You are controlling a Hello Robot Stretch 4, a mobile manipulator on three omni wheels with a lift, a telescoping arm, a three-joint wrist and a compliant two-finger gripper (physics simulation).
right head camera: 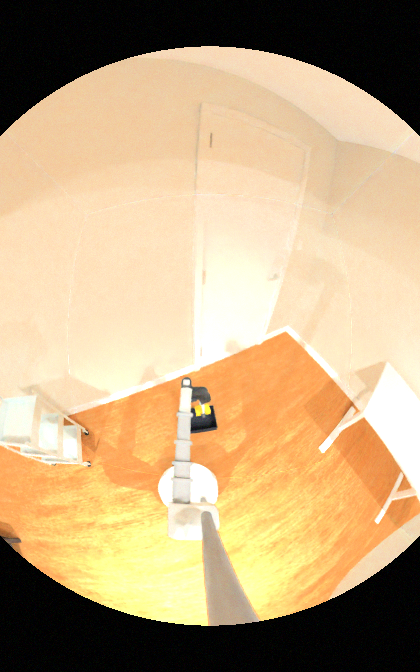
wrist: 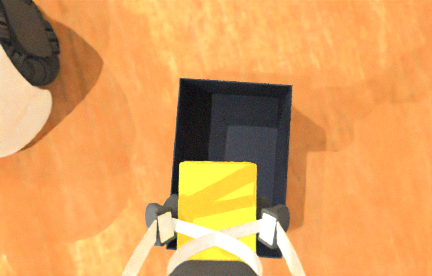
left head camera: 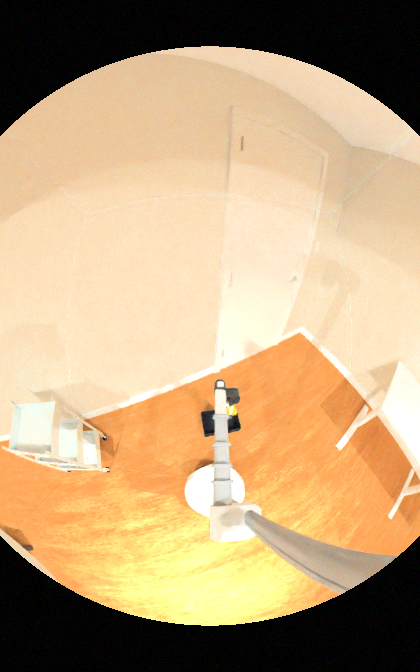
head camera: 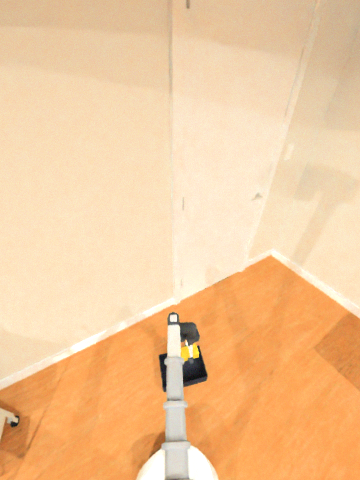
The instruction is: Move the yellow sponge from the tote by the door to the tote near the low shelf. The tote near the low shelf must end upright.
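Places are measured from the robot's base along level axes (x down, y ahead, z right), in metres.
Where they show: gripper, fingertip midpoint: point(wrist: 217, 210) point(left head camera: 227, 411) point(head camera: 188, 353).
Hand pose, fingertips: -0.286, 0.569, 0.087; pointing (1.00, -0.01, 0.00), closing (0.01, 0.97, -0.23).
Note:
Things, the pixels of their top centre, and the offset from my fingertips, as dx, dy, dz. "spot": a spot on its surface instead. Level surfaces: height alone.
- yellow sponge, middle of its top: point(wrist: 216, 227) point(head camera: 189, 351) -0.036, +0.001, +0.005
- pale shelved cart, surface spot: point(left head camera: 55, 440) spot: -0.377, -0.448, -0.976
- white table, its level: dx -0.407
The yellow sponge point(head camera: 187, 353) point(left head camera: 231, 410) point(right head camera: 201, 410) point(wrist: 217, 187) is between the two fingers of my gripper point(wrist: 217, 210), which is shut on it. The gripper holds it above the dark tote by the door point(head camera: 198, 375) point(left head camera: 207, 429) point(right head camera: 210, 427) point(wrist: 250, 107), over the tote's near end in the wrist view. That tote stands upright on the floor, and the part of its inside that shows holds no other object. The arm hides part of the tote in the head views. The tote near the low shelf does not show in these views.
A white door point(head camera: 220, 175) point(left head camera: 265, 240) point(right head camera: 240, 240) is in the wall beyond the tote. A pale shelved cart point(left head camera: 55, 440) point(right head camera: 36, 425) stands at the left. A white table point(left head camera: 406, 395) point(right head camera: 392, 405) stands at the right. My white round base point(left head camera: 195, 492) point(right head camera: 165, 487) is below the arm.

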